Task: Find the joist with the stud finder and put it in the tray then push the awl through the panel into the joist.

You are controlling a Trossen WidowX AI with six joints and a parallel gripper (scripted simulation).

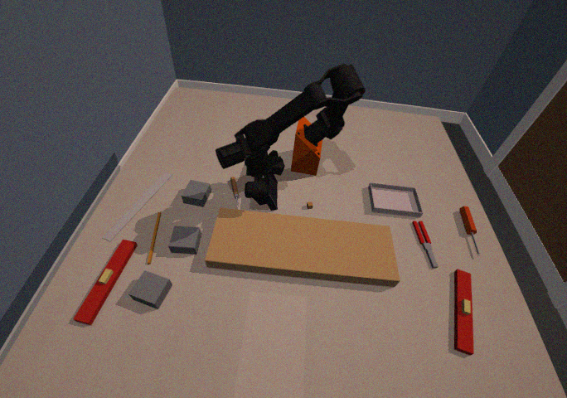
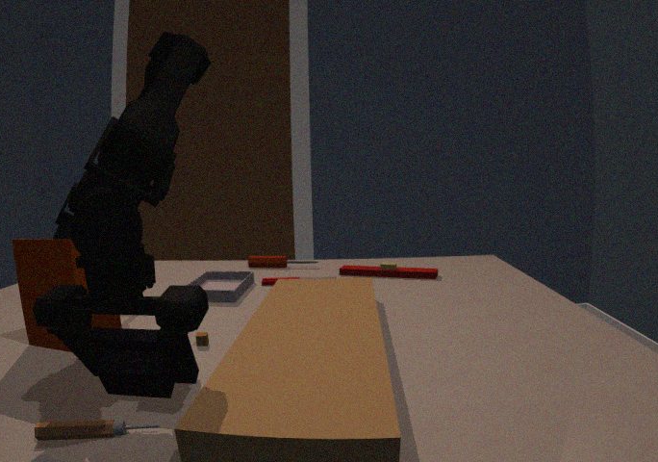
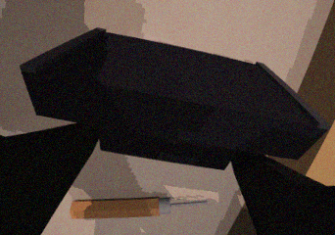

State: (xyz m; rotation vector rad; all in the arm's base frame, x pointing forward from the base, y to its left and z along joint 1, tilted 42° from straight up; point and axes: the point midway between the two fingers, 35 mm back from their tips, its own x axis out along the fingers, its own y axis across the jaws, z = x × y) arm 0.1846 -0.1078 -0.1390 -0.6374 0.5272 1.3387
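Right now my gripper tip is 10 mm short of the stud finder and 10 mm to the right of it. From my gripper tip the other things lie so: awl (80 mm to the right, 20 mm below); pencil (170 mm ahead, 300 mm to the right, 20 mm below); small cube (40 mm ahead, 170 mm to the left, 20 mm below).
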